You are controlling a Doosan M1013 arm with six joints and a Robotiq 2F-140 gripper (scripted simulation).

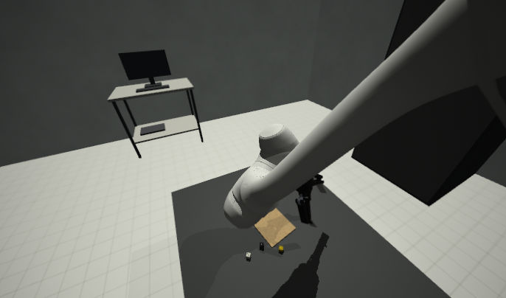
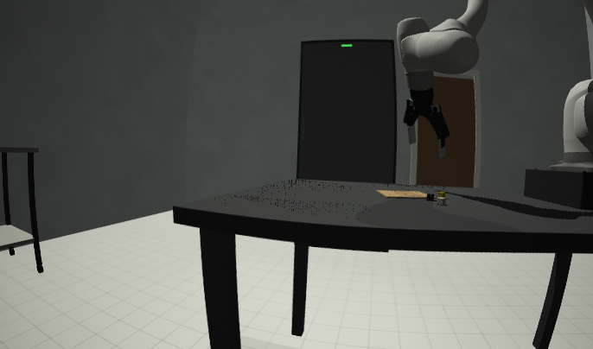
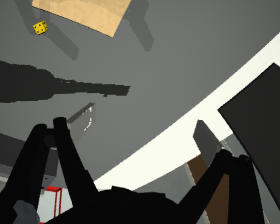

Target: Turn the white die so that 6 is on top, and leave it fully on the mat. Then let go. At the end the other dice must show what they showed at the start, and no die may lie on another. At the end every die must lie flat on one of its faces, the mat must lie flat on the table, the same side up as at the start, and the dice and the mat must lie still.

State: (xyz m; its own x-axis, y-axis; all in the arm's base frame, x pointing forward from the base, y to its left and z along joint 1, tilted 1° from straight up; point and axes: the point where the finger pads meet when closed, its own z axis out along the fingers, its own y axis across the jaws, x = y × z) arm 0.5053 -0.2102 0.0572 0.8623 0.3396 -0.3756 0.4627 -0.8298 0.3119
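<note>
Now: hand 180 mm to the right of the yellow die and 140 mm above it. Round my hand: tan mat 100 mm ahead, 140 mm to the left, 150 mm below; then white die 50 mm ahead, 300 mm to the left, 140 mm below; then black die 60 mm ahead, 230 mm to the left, 140 mm below.
</note>
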